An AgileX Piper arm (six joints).
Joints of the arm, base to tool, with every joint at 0 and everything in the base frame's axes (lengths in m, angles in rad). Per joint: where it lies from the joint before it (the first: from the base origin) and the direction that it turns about. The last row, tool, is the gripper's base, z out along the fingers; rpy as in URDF.
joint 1: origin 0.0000 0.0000 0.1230 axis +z
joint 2: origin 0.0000 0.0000 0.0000 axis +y
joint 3: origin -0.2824 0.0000 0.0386 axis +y
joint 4: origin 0.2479 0.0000 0.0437 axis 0.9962 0 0.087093
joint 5: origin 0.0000 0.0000 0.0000 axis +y
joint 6: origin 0.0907 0.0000 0.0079 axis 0.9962 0 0.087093
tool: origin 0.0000 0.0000 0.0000 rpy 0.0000 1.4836 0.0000
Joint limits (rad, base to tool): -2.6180..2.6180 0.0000..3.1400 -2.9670..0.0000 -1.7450..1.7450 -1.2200..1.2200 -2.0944..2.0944
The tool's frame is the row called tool.
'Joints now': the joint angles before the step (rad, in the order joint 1, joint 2, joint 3, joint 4, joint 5, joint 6). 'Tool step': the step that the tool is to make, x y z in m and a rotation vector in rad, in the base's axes. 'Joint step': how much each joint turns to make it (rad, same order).
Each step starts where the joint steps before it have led.
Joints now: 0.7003, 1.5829, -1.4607, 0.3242, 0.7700, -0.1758
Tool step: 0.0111, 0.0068, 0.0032, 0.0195, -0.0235, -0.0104
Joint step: -0.0042, 0.0390, -0.0514, -0.0001, -0.0192, 0.0001
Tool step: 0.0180, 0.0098, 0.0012, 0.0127, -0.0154, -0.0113
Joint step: -0.0101, 0.0684, -0.0849, 0.0000, -0.0036, 0.0000
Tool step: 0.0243, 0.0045, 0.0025, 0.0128, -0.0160, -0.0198
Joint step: -0.0308, 0.0769, -0.1067, 0.0081, 0.0124, -0.0108
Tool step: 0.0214, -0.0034, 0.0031, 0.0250, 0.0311, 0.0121
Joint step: -0.0523, 0.0655, -0.1038, 0.0813, 0.0682, -0.0570
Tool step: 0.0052, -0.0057, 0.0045, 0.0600, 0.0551, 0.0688
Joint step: -0.0457, 0.0192, -0.0387, 0.1565, 0.0801, -0.1050
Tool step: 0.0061, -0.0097, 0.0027, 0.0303, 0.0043, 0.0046
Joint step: -0.0365, -0.0003, -0.0030, 0.0598, 0.0147, -0.0464
